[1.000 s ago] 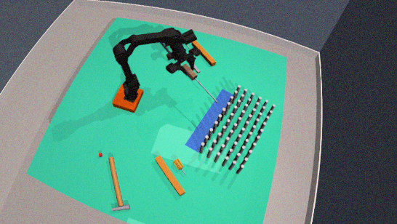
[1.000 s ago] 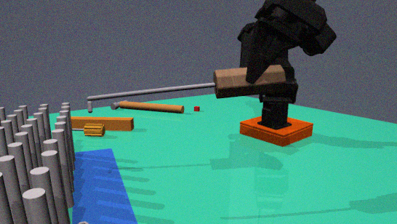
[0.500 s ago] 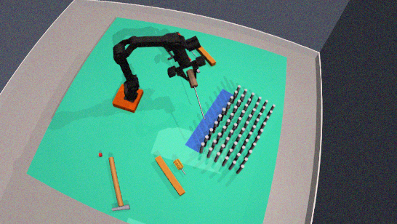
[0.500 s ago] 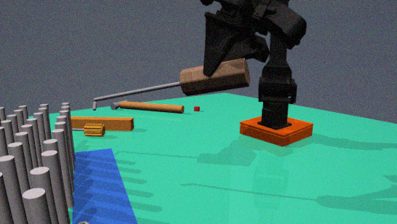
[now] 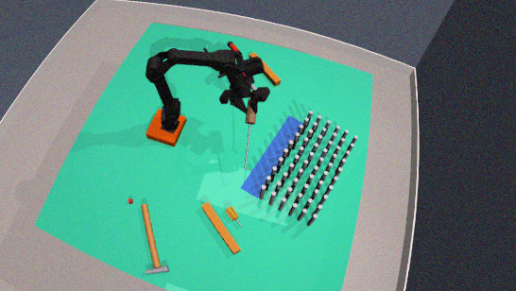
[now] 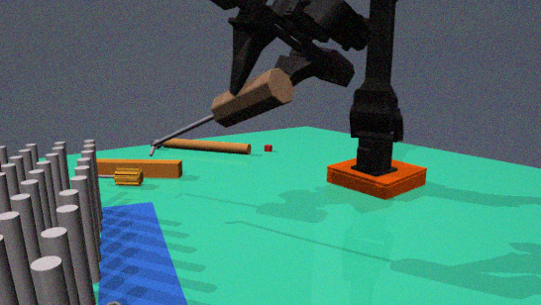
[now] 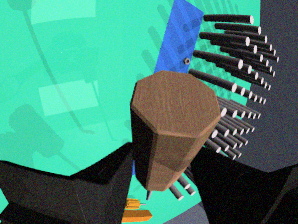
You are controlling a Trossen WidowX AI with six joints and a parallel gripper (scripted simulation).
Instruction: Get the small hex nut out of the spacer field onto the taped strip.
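My gripper tip is 9 cm to the left of the hook tool, 4 cm above it and 3 cm short of it. Round my gripper tip: yellow-handled tool: 35 cm to the right, 16 cm below, 7 cm ahead; then blue taped strip: 17 cm below, 12 cm ahead, 4 cm to the right; then hex nut: 17 cm below, 17 cm ahead, 4 cm to the left.
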